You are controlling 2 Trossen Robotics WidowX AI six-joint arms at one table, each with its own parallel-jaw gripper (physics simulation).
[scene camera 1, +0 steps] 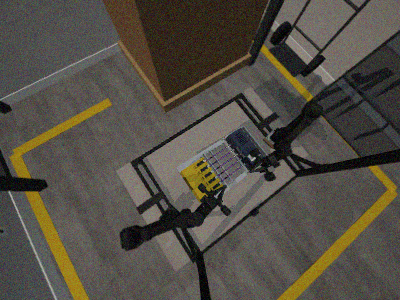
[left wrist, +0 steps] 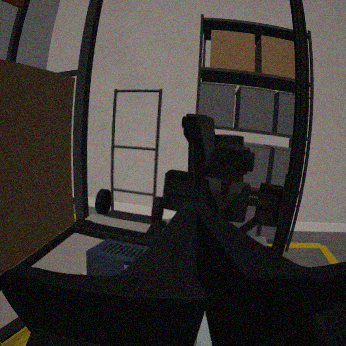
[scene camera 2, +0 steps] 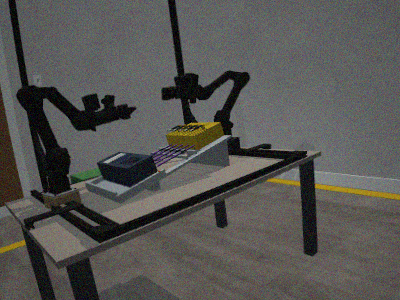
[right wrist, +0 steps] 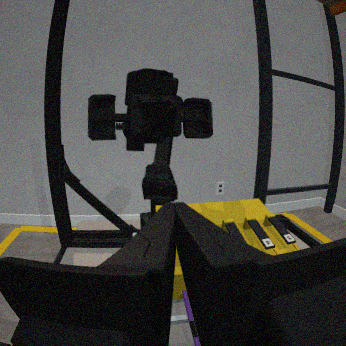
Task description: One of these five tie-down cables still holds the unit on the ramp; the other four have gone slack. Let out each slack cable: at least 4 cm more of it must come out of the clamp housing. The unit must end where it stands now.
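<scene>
The yellow clamp housing (scene camera 1: 189,176) (scene camera 2: 212,132) (right wrist: 240,206) sits at the high end of the light grey ramp (scene camera 2: 216,153). Black levers (right wrist: 260,232) stand on it; two show white tags in the right wrist view. Purple cables (scene camera 1: 231,163) (scene camera 2: 167,154) (right wrist: 187,304) run down to the dark blue unit (scene camera 1: 242,138) (scene camera 2: 131,171) (left wrist: 102,256), which rests at the low end. Which cables are slack cannot be told. My left gripper (scene camera 2: 164,93) (left wrist: 191,211) is shut and empty, raised above the housing. My right gripper (scene camera 2: 134,109) (right wrist: 173,211) is shut and empty, raised above the cables and unit.
The two grippers face each other above the ramp. Black rails edge the table (scene camera 2: 165,197). A green block (scene camera 2: 86,175) lies behind the unit. A wooden cabinet (scene camera 1: 200,45) (left wrist: 35,165) and a hand truck (left wrist: 135,148) stand beyond the table.
</scene>
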